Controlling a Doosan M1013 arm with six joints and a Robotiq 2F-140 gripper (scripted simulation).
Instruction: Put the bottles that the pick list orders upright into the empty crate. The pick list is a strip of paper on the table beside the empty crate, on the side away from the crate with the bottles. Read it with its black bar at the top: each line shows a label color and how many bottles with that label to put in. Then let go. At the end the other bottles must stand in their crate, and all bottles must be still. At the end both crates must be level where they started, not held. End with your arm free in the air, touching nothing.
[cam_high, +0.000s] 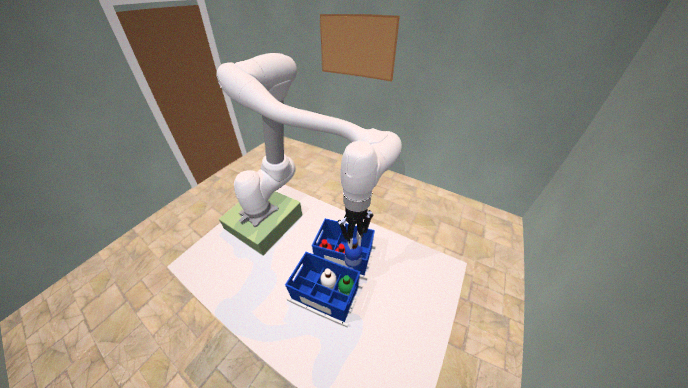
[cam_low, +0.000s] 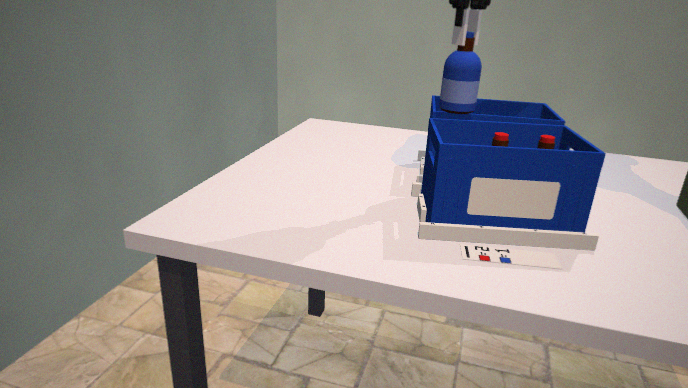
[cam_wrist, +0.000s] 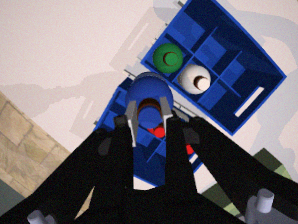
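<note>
The blue bottle is 8 cm below my hand. The rest, counted from my hand: white bottle: 26 cm below, 10 cm to the right, 7 cm behind; red bottle: 26 cm below, 10 cm behind, 5 cm to the left; green-label bottle: 26 cm below, 7 cm to the right, 2 cm ahead.
</note>
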